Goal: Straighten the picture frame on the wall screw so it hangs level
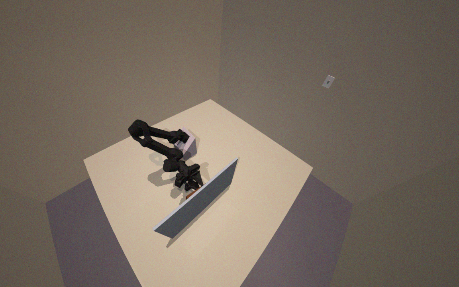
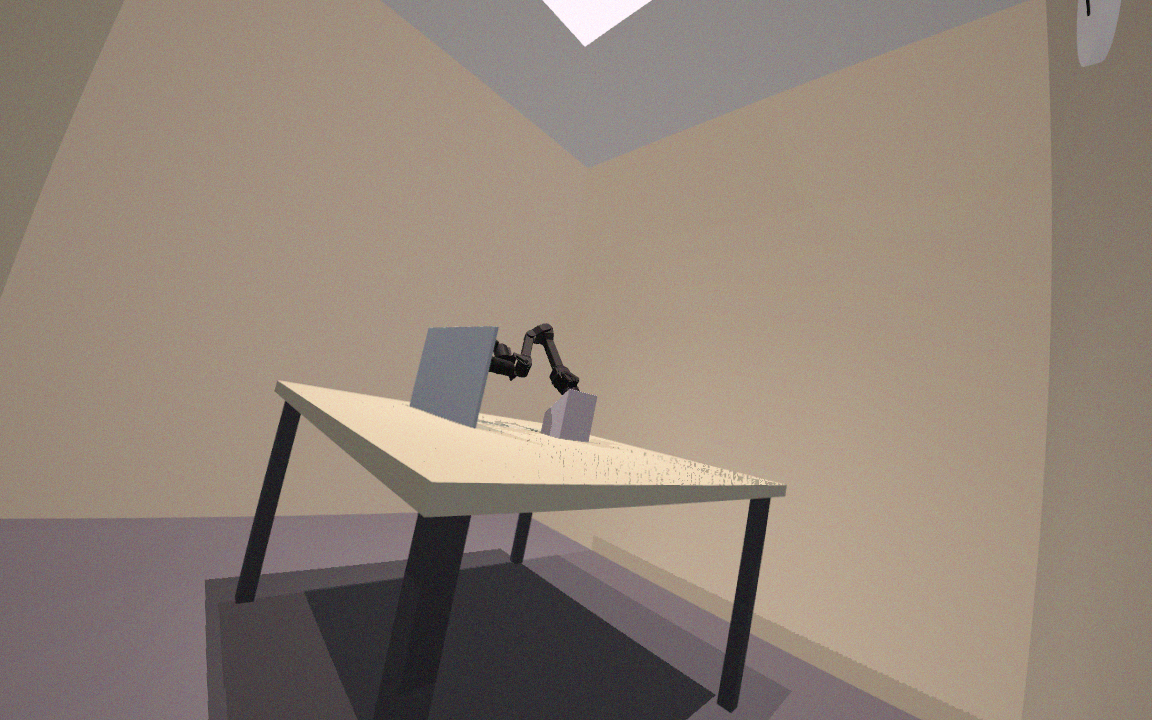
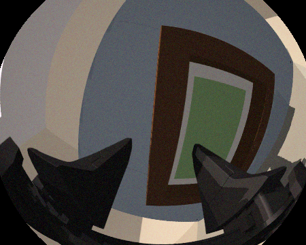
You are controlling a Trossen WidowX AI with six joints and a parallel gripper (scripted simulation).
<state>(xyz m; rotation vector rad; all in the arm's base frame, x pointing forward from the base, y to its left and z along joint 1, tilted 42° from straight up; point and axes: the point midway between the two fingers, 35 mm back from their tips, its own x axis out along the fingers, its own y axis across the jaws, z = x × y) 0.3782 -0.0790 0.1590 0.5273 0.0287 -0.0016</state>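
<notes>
My gripper tip is now 50 mm above the picture frame, 20 mm to the left of it and 10 mm short of it. From my gripper tip the other things lie so: wall panel (60 mm below, 20 mm to the right, 20 mm ahead).
</notes>
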